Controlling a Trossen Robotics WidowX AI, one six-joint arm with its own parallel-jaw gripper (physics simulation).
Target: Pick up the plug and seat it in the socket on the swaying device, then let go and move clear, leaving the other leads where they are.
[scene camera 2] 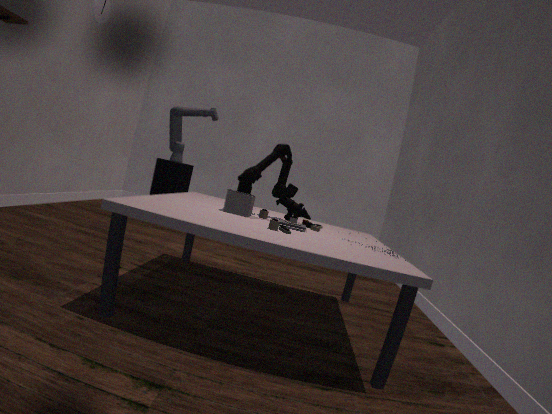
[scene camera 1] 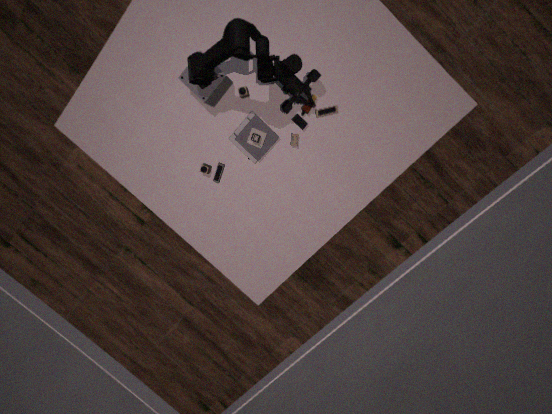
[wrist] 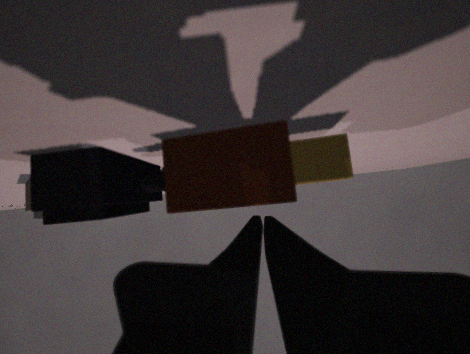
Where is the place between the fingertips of the gripper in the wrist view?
At 261, 223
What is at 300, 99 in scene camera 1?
The gripper.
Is the gripper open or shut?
Shut.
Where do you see a plug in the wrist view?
255, 165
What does the black lead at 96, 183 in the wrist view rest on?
The table.
